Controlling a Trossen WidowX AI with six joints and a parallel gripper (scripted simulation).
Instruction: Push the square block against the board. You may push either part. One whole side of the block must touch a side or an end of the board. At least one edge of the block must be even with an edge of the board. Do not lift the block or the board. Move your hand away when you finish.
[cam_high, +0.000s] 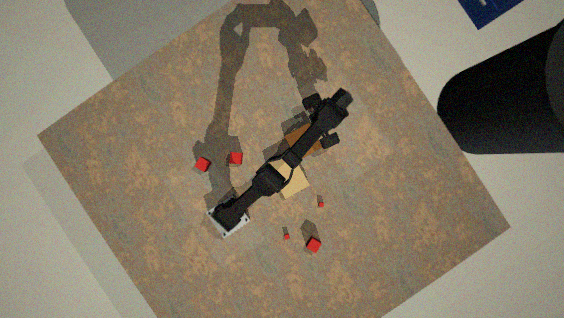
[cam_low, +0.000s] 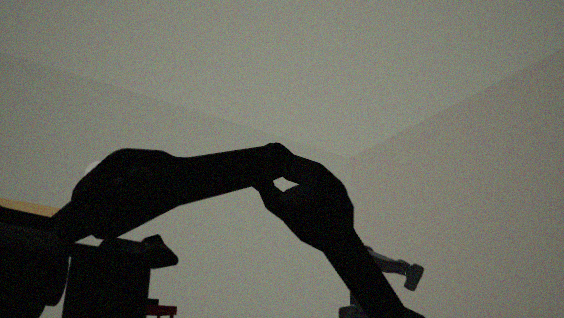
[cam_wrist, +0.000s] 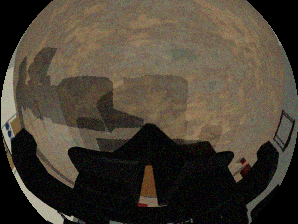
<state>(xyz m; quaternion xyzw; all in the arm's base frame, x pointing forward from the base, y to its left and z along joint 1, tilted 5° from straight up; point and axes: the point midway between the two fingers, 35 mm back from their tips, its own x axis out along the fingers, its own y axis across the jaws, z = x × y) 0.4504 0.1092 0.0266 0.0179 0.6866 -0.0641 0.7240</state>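
The orange square block lies 80 mm behind my gripper tip, 30 mm to the right of it and 10 mm above it. The rest, counted from my gripper tip: tan board 190 mm behind, 100 mm to the right, 10 mm above.
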